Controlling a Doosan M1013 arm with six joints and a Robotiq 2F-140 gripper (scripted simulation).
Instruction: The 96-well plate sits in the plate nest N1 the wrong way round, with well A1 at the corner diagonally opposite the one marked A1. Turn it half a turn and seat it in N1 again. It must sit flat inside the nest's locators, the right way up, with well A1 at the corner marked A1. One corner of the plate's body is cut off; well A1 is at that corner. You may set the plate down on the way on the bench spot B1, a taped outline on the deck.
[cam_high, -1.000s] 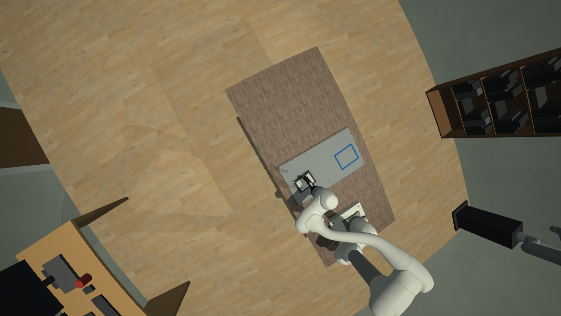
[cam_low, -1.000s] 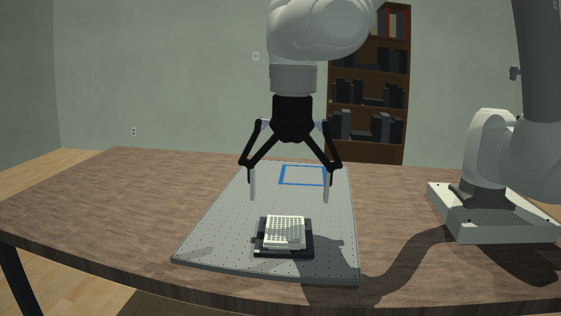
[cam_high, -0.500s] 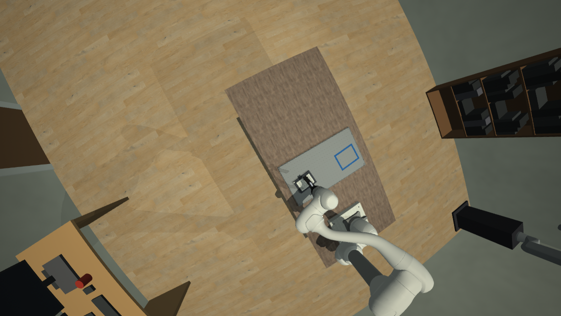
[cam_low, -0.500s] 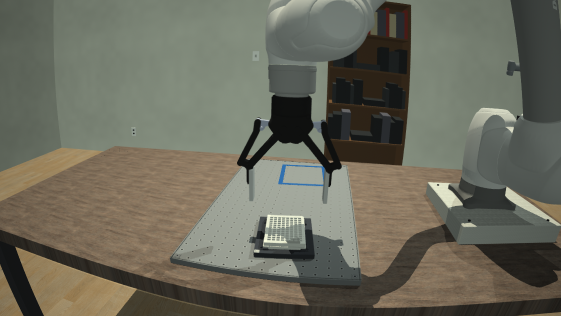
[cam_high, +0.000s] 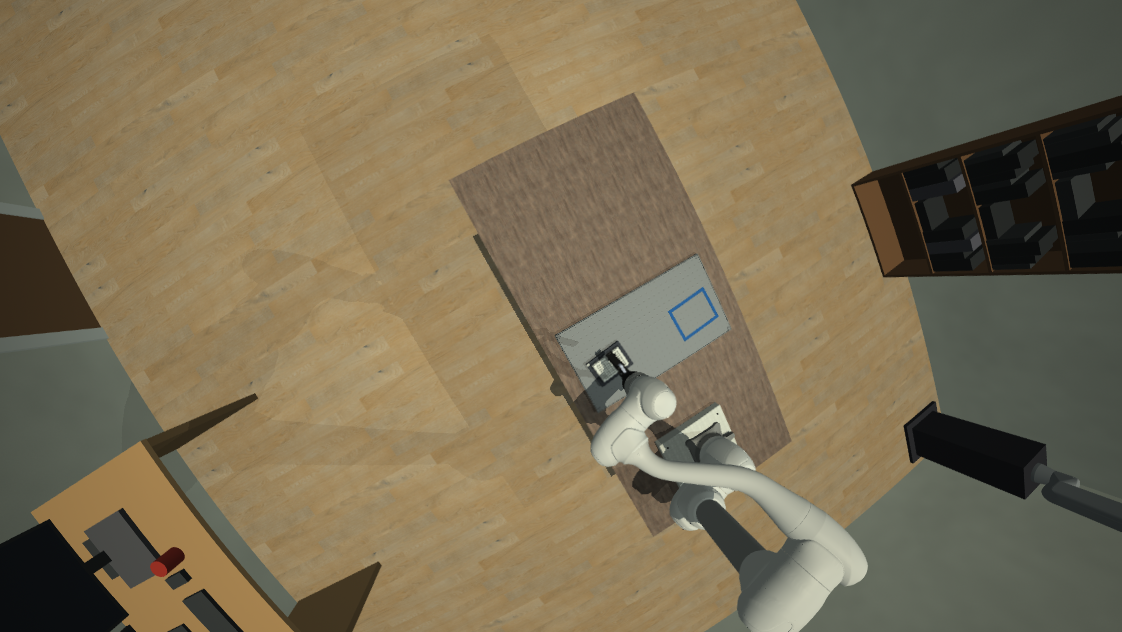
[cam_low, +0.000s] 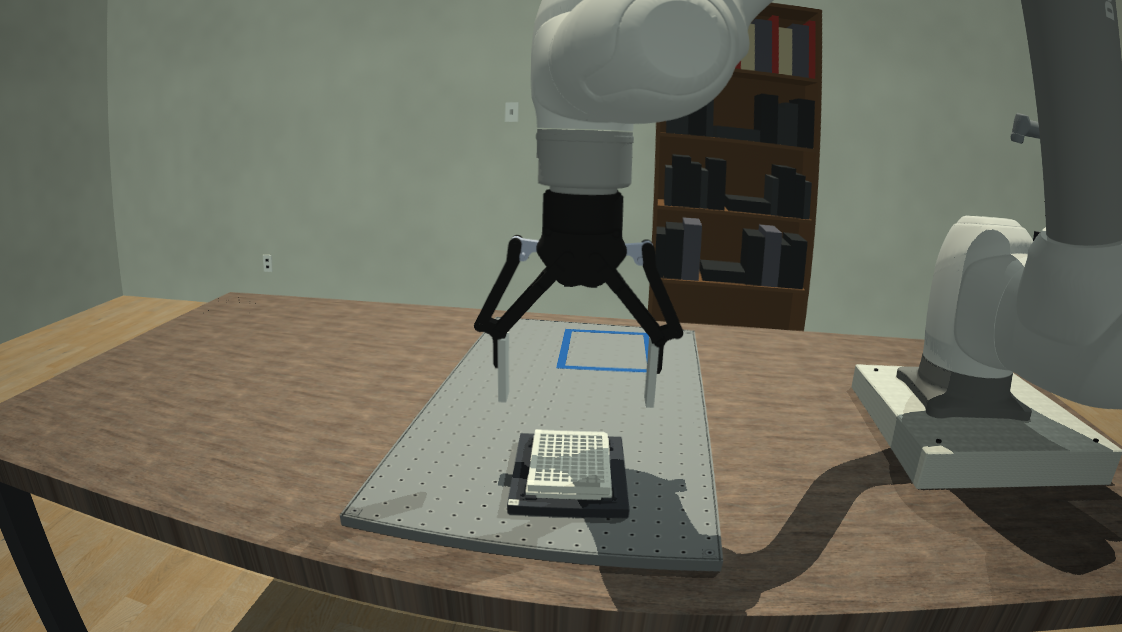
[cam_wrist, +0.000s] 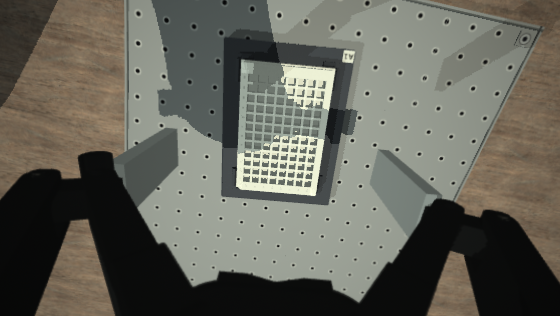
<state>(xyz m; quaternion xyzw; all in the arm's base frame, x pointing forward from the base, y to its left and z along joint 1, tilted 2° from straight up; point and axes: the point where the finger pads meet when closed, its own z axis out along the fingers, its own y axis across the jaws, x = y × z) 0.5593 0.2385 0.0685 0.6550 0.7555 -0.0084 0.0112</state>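
Right now the white 96-well plate is 8 cm below my hand. The rest, counted from my hand: A1 label (9 cm below, 8 cm to the left, 5 cm ahead); dark plate nest N1 (10 cm below).
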